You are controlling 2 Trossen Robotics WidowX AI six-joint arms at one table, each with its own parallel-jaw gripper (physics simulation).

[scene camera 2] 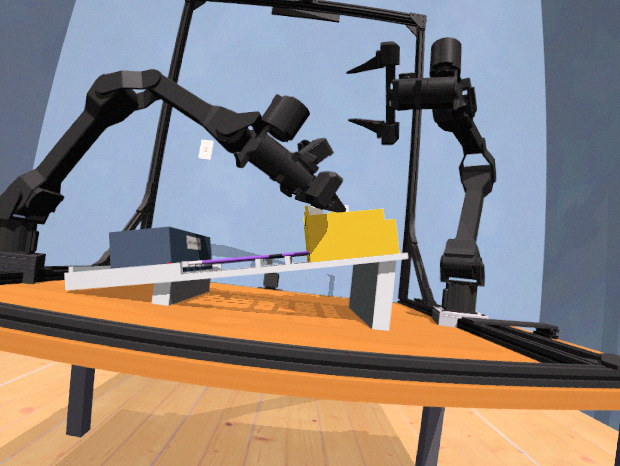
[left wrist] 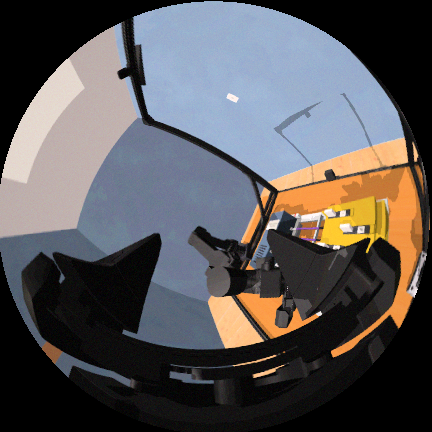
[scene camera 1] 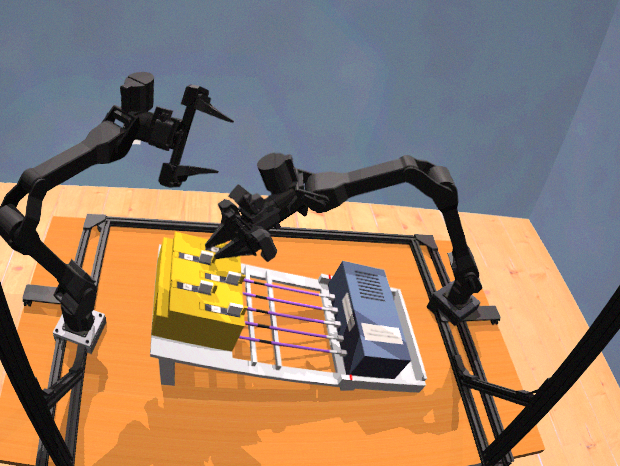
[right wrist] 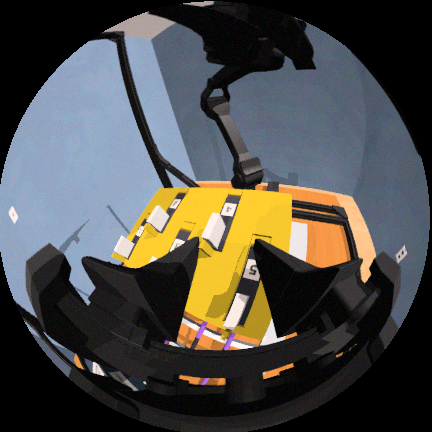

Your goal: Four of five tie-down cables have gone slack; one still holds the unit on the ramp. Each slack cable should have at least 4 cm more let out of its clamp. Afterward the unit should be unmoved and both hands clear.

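Note:
The blue unit (scene camera 1: 368, 310) (scene camera 2: 140, 248) sits at the low end of the white ramp (scene camera 2: 125, 277). Several purple cables (scene camera 1: 295, 301) (scene camera 2: 240, 259) run from it to the yellow clamp housing (scene camera 1: 200, 325) (scene camera 2: 355, 238) (left wrist: 360, 210). White clamp levers 4 (right wrist: 215, 231) and 5 (right wrist: 237, 311) show in the right wrist view; lever 3 is mostly behind a finger. My right gripper (scene camera 1: 212, 252) (right wrist: 226, 242) is partly open and empty, its tips close above the housing beside clamp 5's label (right wrist: 252, 270). My left gripper (scene camera 1: 224, 146) (scene camera 2: 348, 96) is wide open, empty, high in the air.
A black frame (scene camera 1: 260, 231) runs around the orange table (scene camera 1: 200, 415). A leg (scene camera 2: 383, 295) holds up the ramp's high end. The right forearm (scene camera 1: 370, 181) (scene camera 2: 185, 102) passes above the back of the ramp in scene camera 1.

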